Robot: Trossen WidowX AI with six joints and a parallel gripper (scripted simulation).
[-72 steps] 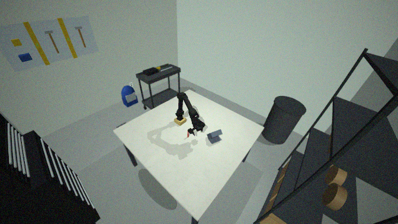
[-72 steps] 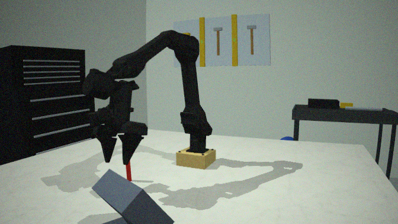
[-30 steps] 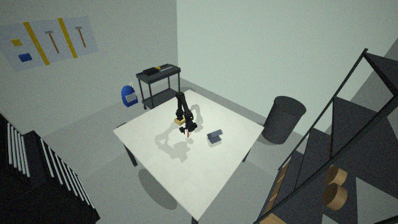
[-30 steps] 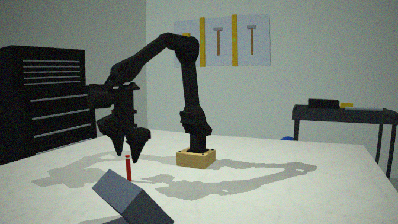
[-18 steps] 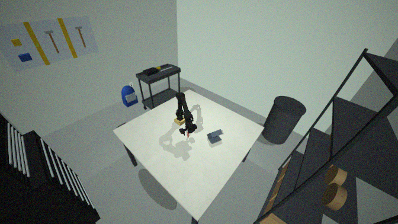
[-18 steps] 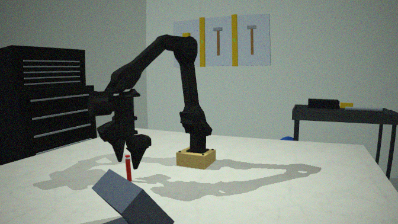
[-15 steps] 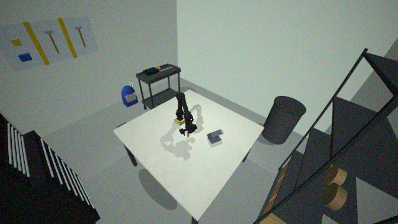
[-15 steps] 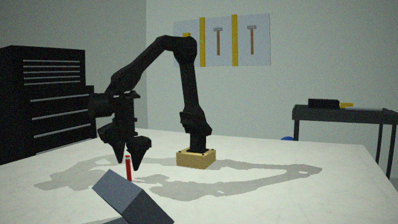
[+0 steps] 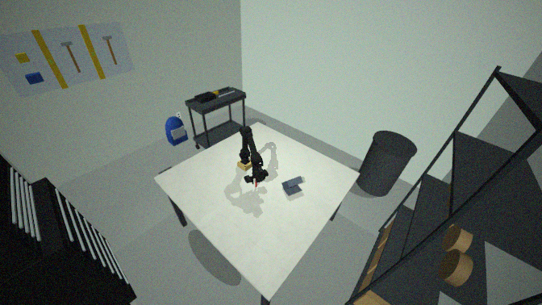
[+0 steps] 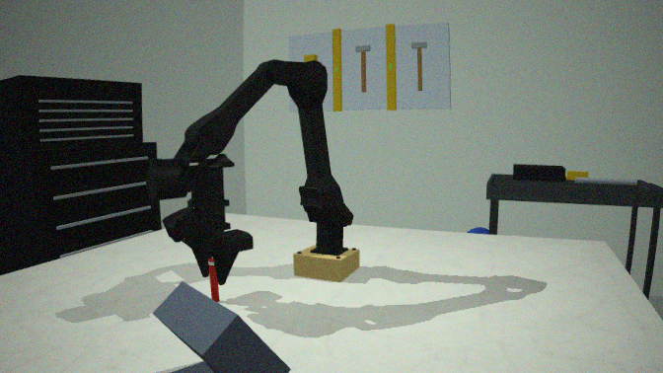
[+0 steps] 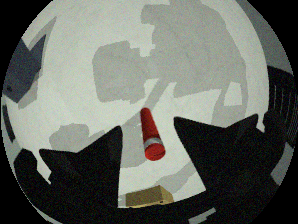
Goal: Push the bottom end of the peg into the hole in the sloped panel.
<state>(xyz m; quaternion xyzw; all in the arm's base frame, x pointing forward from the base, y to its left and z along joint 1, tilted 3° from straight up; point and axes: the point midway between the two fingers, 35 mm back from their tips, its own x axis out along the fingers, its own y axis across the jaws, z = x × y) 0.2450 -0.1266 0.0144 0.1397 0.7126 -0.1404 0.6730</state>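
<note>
The grey sloped panel lies 230 mm ahead of my gripper tip, 180 mm to the left of it and 20 mm above it. Round my gripper tip: red peg: 20 mm above.
</note>
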